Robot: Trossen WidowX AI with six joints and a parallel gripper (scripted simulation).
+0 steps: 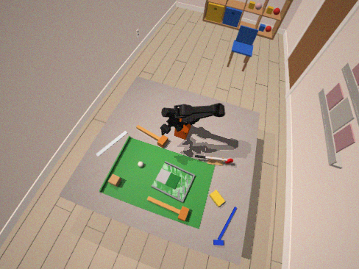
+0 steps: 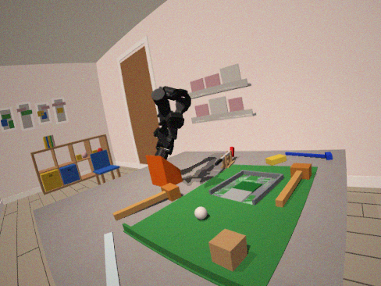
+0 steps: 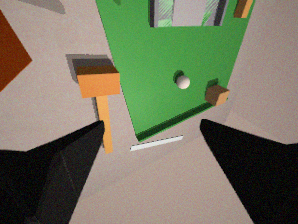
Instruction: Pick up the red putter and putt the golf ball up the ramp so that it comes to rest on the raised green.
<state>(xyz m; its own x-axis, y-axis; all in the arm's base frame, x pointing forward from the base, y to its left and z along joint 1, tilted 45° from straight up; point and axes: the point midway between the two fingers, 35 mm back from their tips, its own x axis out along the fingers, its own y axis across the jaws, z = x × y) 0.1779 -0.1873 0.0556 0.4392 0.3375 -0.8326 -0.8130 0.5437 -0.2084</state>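
My gripper tip is 30 mm short of the red putter, 400 mm to the right of it and 180 mm above it. Also, from my gripper tip: wooden stand: 30 mm ahead, 420 mm to the left, 200 mm below; then white golf ball: 200 mm ahead, 140 mm to the right, 210 mm below; then green mat: 260 mm ahead, 30 mm to the left, 230 mm below.
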